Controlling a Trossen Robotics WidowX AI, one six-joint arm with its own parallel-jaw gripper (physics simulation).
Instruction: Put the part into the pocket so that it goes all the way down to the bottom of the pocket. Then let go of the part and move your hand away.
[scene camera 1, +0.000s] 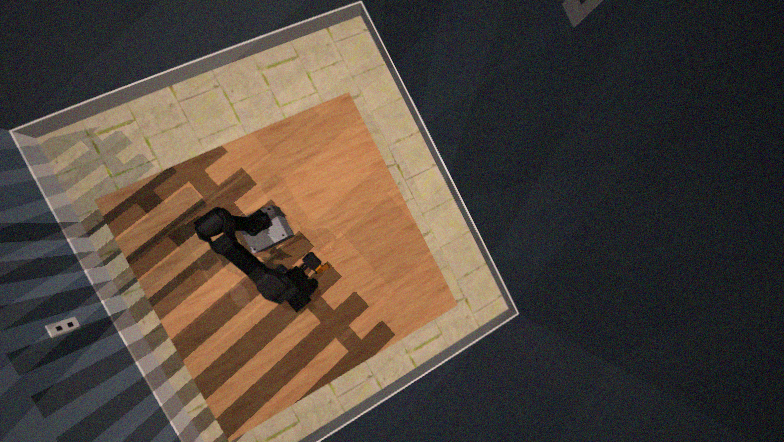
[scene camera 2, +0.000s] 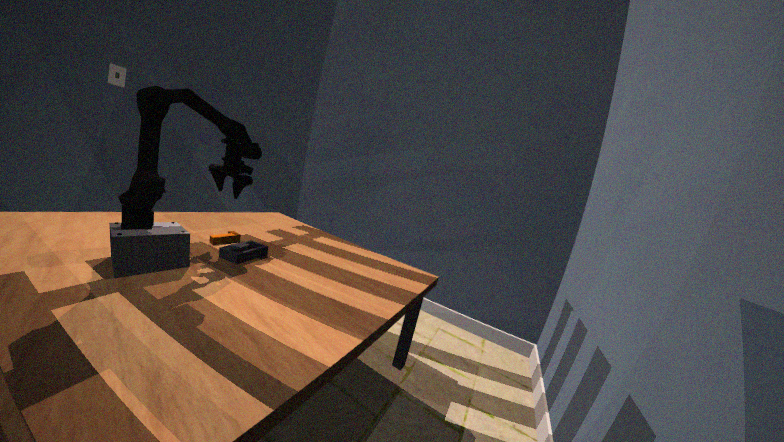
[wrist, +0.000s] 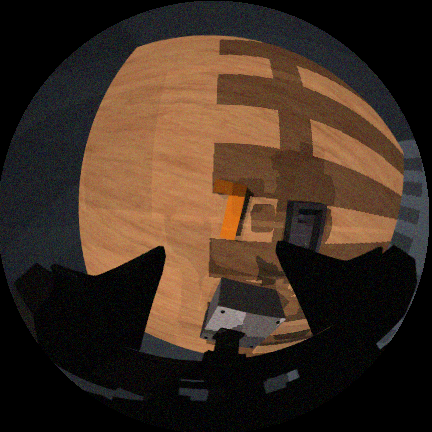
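Pixels of known places: gripper, fingertip midpoint: (scene camera 1: 308, 269) (scene camera 2: 227, 194) (wrist: 221, 249); arm's base at its link origin: (scene camera 1: 262, 221) (scene camera 2: 136, 226) (wrist: 227, 335).
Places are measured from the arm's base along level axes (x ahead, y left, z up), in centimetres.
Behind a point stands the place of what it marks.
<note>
The orange L-shaped part (scene camera 1: 322, 268) @[x 31.3, y 12.8, z -7.4 cm] (scene camera 2: 225, 238) @[x 27.1, y 9.0, z -8.4 cm] (wrist: 233, 215) @[x 27.0, y 10.3, z -7.5 cm] lies flat on the table, its short leg in shadow in the wrist view. The dark block with the pocket (scene camera 2: 232, 256) @[x 23.1, y -11.0, z -8.2 cm] (wrist: 289, 220) @[x 30.2, y -1.2, z -7.9 cm] stands beside it, to its right in the wrist view, with a gap of table between. The pocket holds no orange part. In scene camera 1 the arm hides the block. My gripper (scene camera 2: 229, 193) @[x 27.6, y 11.7, z 9.3 cm] (wrist: 221, 249) @[x 27.6, y 11.7, z 9.3 cm] is open and empty, high above the table and pointing down. In the wrist view the part shows ahead of the space between the fingertips, and the right finger covers the block's near end.
The grey base box (scene camera 1: 282, 229) @[x 6.7, y 6.0, z -0.4 cm] (scene camera 2: 149, 253) @[x 2.1, y -10.0, z -4.8 cm] (wrist: 245, 296) @[x 10.9, y 0.5, z -5.1 cm] of the arm stands on the wooden table (scene camera 1: 356, 164) @[x -10.4, y 50.3, z -10.4 cm] (scene camera 2: 307, 307) @[x 29.2, y -45.9, z -10.5 cm] (wrist: 120, 175) @[x 26.3, y 41.5, z -10.5 cm], near the part and the block. Striped shadows cross the table top. Table edges show in all views.
</note>
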